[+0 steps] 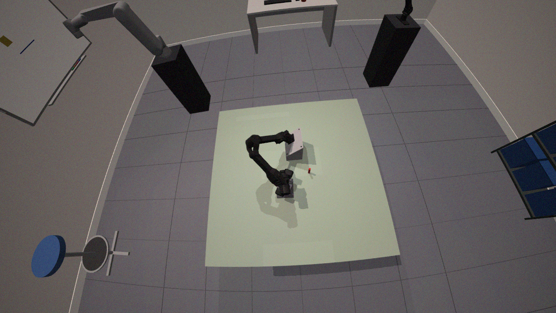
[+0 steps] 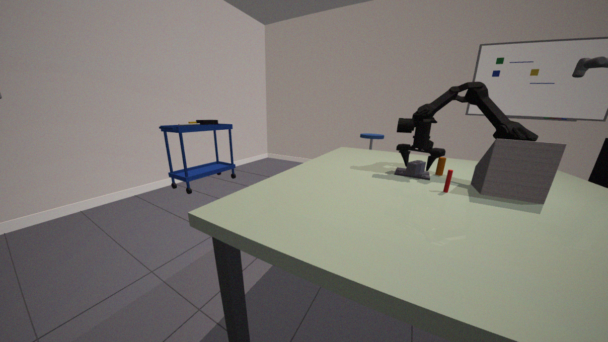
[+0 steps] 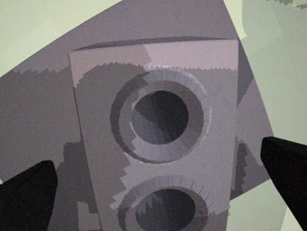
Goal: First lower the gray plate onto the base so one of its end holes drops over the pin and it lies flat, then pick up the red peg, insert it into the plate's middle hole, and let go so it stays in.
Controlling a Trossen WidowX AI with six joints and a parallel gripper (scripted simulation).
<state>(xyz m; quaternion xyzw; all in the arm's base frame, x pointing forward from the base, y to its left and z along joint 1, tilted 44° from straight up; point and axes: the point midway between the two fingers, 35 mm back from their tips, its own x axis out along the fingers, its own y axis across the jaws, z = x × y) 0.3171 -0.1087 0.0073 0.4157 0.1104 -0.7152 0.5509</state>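
The gray plate is 20 mm above my gripper tip. From my gripper tip the other things lie so: gray base: 10 mm ahead, 10 mm to the left, 20 mm below; orange peg: 100 mm behind, 60 mm to the right, 10 mm above; red peg: 90 mm behind, 190 mm to the left, 10 mm above.
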